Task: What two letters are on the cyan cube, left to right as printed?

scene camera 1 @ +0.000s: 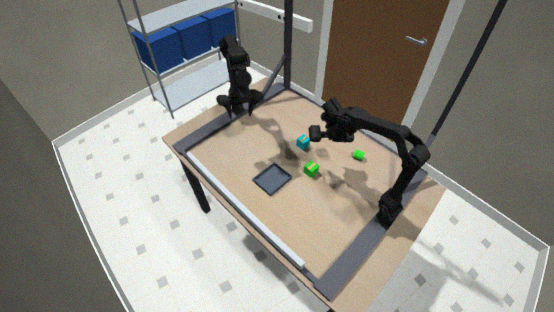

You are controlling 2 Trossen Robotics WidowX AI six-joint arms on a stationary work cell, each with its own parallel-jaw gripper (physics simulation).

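Seen in the pictures: left gripper, fingertip midpoint: (323,140); right gripper, fingertip midpoint: (240,117); left arm's base, link origin: (384,219); right arm's base, link origin: (237,110).
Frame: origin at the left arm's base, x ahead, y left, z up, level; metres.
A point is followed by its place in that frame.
A cyan cube (303,143) @[x 0.493, y -0.065, z 0.023 m] rests on the wooden table near its middle. It has a tan patch or band on its top, and any letters on it are too small and blurred to read in this view. My left gripper (328,136) @[x 0.389, y -0.065, z 0.122 m] is open, above the table just to the right of the cyan cube and apart from it. My right gripper (240,114) @[x 0.683, y 0.133, z 0.193 m] is open over the table's far left part, well away from the cube, with its fingers pointing down.
A green cube (311,169) @[x 0.367, y 0.028, z 0.026 m] with a yellowish band sits nearer the front, beside a dark shallow tray (258,183) @[x 0.493, y 0.223, z -0.003 m]. A small green block (358,155) @[x 0.266, y -0.195, z 0.013 m] lies to the right. A pale bar (245,208) @[x 0.418, y 0.357, z 0.046 m] runs along the table's front edge. Dark frame posts rise around the table.
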